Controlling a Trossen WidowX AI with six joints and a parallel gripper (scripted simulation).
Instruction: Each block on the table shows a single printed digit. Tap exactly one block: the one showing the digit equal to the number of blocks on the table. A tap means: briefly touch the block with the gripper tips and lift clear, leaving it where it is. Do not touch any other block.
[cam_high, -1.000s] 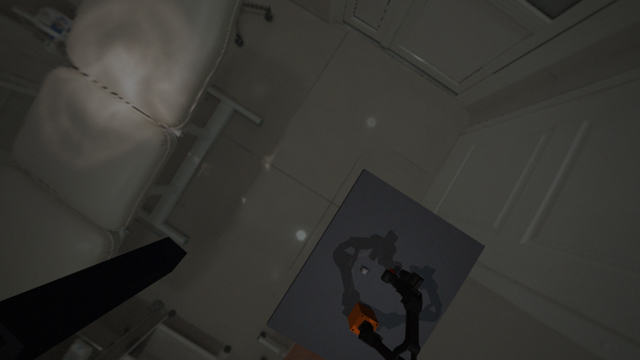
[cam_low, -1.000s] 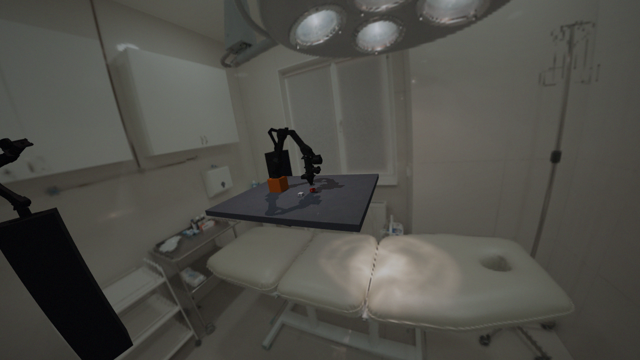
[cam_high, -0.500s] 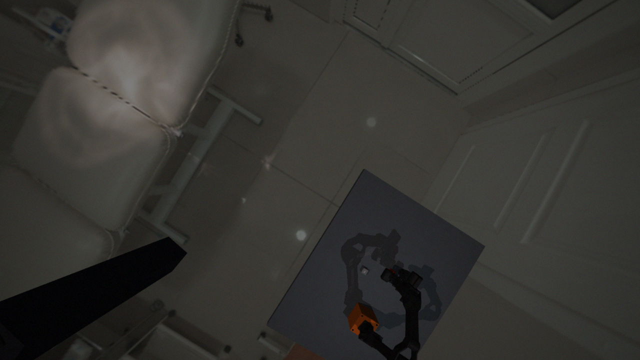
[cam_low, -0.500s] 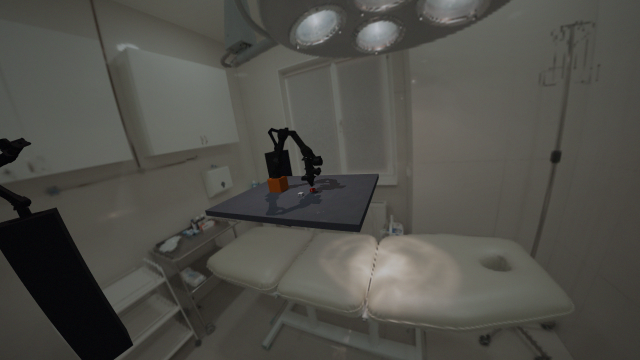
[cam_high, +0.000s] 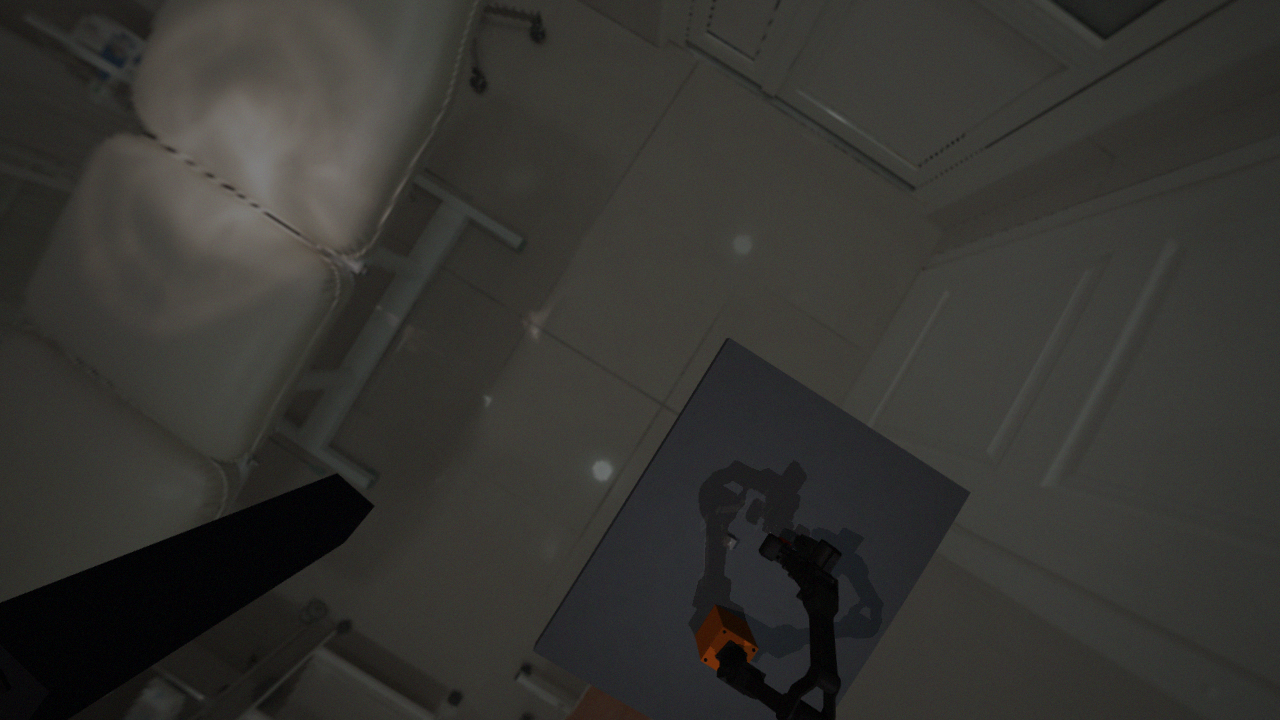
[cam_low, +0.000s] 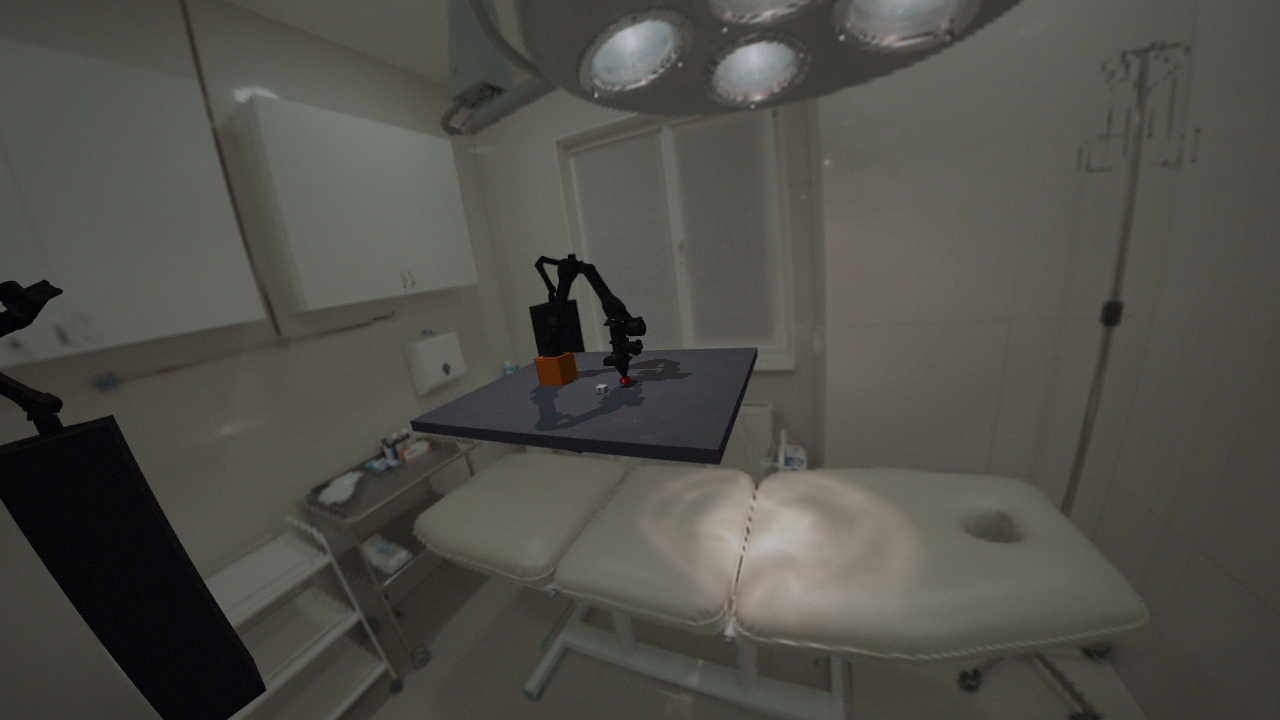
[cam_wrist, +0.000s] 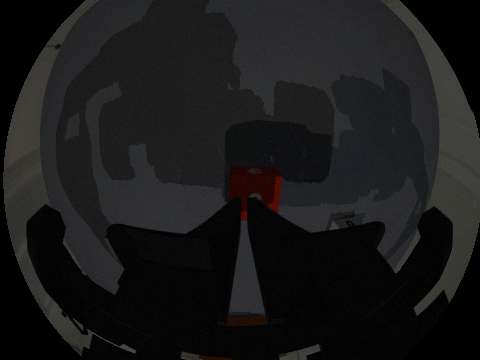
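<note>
Now: the small red block 10 mm to the right of my gripper tip and 10 mm below it. From my gripper tip the other things lie so: white block: 30 mm behind, 110 mm to the right, 10 mm below; grey block: 90 mm behind, 130 mm to the left, 10 mm below.
</note>
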